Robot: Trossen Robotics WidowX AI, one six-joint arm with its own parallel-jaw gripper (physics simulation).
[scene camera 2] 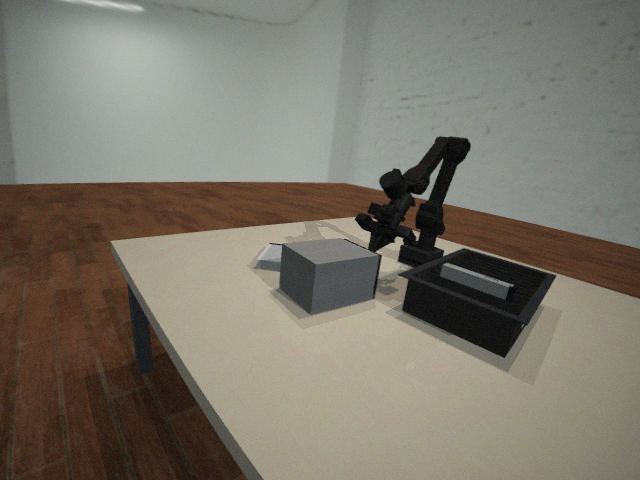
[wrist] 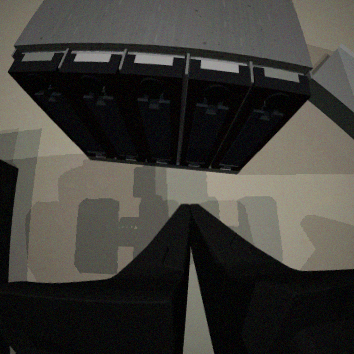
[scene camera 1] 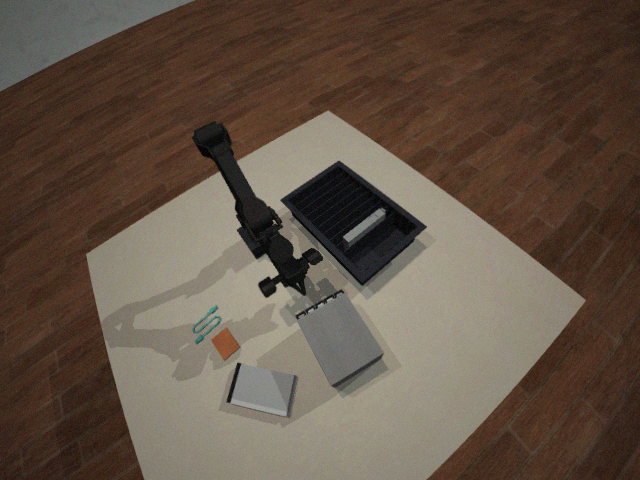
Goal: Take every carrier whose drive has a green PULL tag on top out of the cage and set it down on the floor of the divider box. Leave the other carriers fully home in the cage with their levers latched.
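Pixels of known places: gripper, between the fingertips: (wrist: 188,211) (scene camera 1: 304,294); arm's base, origin of its link: (scene camera 2: 425,247).
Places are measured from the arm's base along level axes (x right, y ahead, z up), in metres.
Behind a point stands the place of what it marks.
Observation:
The grey cage (scene camera 1: 341,338) @(x -0.013, y 0.481, z 0.058 m) (scene camera 2: 330,276) @(x -0.079, y 0.528, z 0.025 m) (wrist: 165,25) @(x -0.016, y 0.397, z 0.058 m) stands on the table. In the wrist view its dark front holds several carriers side by side, each with a white label at its top edge, such as the middle carrier (wrist: 154,77) @(x -0.020, y 0.368, z 0.054 m). No green PULL tags show; the cage's top hides the drives. The black divider box (scene camera 1: 320,238) @(x -0.144, y 0.192, z 0.032 m) (scene camera 2: 454,320) @(x -0.295, y 0.357, z -0.028 m) stands beside the cage, with slots at one end. A light grey bar-like piece (scene camera 1: 364,227) @(x -0.269, y 0.255, z 0.049 m) (scene camera 2: 475,281) @(x -0.284, y 0.260, z 0.037 m) lies across it. My gripper (scene camera 1: 303,292) @(x -0.004, y 0.315, z 0.023 m) (scene camera 2: 371,250) @(x -0.004, y 0.315, z 0.023 m) (wrist: 188,211) @(x -0.004, y 0.315, z 0.023 m) is shut and empty, a little in front of the cage's front.
A flat grey-white box (scene camera 1: 262,390) @(x 0.236, y 0.452, z -0.034 m) (scene camera 2: 270,255) @(x 0.226, y 0.487, z -0.034 m) (wrist: 337,75) @(x 0.182, y 0.477, z -0.034 m) lies beside the cage. An orange square (scene camera 1: 225,343) @(x 0.275, y 0.268, z -0.055 m) and a teal cable (scene camera 1: 218,321) @(x 0.265, y 0.193, z -0.055 m) lie on the table (scene camera 1: 465,310) @(x -0.364, y 0.616, z -0.060 m) (scene camera 2: 361,403) @(x -0.314, y 0.665, z -0.060 m) near it. The divider box's raised rim stands close to the arm's base.

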